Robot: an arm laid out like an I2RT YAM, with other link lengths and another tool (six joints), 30 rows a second.
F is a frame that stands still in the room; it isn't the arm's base.
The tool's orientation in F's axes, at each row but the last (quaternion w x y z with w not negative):
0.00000, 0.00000, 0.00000, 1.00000
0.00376, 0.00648, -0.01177, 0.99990
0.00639, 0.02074, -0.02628, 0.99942
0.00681, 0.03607, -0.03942, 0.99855
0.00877, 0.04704, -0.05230, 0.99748
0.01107, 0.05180, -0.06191, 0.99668
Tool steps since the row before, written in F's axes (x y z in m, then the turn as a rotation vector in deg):
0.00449, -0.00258, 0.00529, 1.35, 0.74, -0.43
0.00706, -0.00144, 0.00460, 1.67, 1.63, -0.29
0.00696, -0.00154, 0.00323, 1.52, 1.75, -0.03
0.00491, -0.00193, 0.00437, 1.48, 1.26, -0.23
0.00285, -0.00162, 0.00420, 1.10, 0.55, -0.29
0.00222, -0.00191, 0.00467, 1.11, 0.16, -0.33
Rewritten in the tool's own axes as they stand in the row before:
-0.00449, 0.00258, 0.00529, -1.35, -0.74, -0.43
-0.00701, 0.00128, 0.00472, -1.66, -1.64, -0.31
-0.00684, 0.00127, 0.00359, -1.50, -1.77, -0.06
-0.00460, 0.00150, 0.00485, -1.48, -1.26, -0.22
-0.00246, 0.00111, 0.00459, -1.12, -0.54, -0.24
-0.00175, 0.00126, 0.00507, -1.14, -0.15, -0.23

